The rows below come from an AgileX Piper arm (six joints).
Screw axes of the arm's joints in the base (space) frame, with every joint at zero. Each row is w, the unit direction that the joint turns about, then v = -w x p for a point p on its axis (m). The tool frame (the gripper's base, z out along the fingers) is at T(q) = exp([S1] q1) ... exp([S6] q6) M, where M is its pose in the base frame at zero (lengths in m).
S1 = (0, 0, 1, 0, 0, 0)
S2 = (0, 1, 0, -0.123, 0, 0)
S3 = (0, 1, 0, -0.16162, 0, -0.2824)
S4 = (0.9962, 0, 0.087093, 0, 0.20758, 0)
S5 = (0, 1, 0, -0.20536, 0, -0.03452)
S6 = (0.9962, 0, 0.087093, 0, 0.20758, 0)
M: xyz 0.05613 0 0.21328 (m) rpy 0 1.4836 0 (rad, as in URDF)
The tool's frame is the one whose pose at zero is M.
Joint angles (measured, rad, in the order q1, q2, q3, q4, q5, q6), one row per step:
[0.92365, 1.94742, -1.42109, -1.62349, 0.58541, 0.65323]
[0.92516, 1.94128, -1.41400, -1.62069, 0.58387, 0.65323]
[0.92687, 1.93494, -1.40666, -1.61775, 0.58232, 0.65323]
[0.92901, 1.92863, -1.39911, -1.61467, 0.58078, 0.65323]
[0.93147, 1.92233, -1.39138, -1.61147, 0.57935, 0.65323]
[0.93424, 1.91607, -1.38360, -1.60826, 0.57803, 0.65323]
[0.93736, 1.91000, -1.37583, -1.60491, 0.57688, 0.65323]
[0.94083, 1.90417, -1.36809, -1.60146, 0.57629, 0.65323]
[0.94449, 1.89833, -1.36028, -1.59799, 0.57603, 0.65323]
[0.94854, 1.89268, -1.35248, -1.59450, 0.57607, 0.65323]
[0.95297, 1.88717, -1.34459, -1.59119, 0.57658, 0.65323]
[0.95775, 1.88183, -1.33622, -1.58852, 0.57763, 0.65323]
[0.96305, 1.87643, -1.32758, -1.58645, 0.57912, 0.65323]
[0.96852, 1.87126, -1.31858, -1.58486, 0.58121, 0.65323]
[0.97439, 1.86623, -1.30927, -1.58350, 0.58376, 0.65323]
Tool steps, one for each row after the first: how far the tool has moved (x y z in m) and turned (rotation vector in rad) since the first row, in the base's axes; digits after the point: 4 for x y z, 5 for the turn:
[-0.0016, -0.0008, 0.0004, 0.00110, 0.00316, 0.00171]
[-0.0032, -0.0015, 0.0008, 0.00223, 0.00646, 0.00357]
[-0.0050, -0.0022, 0.0011, 0.00325, 0.01000, 0.00578]
[-0.0070, -0.0028, 0.0013, 0.00415, 0.01371, 0.00816]
[-0.0090, -0.0033, 0.0015, 0.00495, 0.01743, 0.01074]
[-0.0111, -0.0038, 0.0016, 0.00563, 0.02130, 0.01344]
[-0.0133, -0.0041, 0.0016, 0.00606, 0.02515, 0.01594]
[-0.0155, -0.0045, 0.0016, 0.00636, 0.02894, 0.01832]
[-0.0179, -0.0048, 0.0015, 0.00644, 0.03274, 0.02080]
[-0.0203, -0.0050, 0.0013, 0.00611, 0.03636, 0.02330]
[-0.0228, -0.0052, 0.0010, 0.00476, 0.03970, 0.02593]
[-0.0255, -0.0053, 0.0006, 0.00278, 0.04256, 0.02893]
[-0.0282, -0.0054, 0.0001, -0.00009, 0.04516, 0.03176]
[-0.0311, -0.0055, -0.0006, -0.00359, 0.04767, 0.03466]

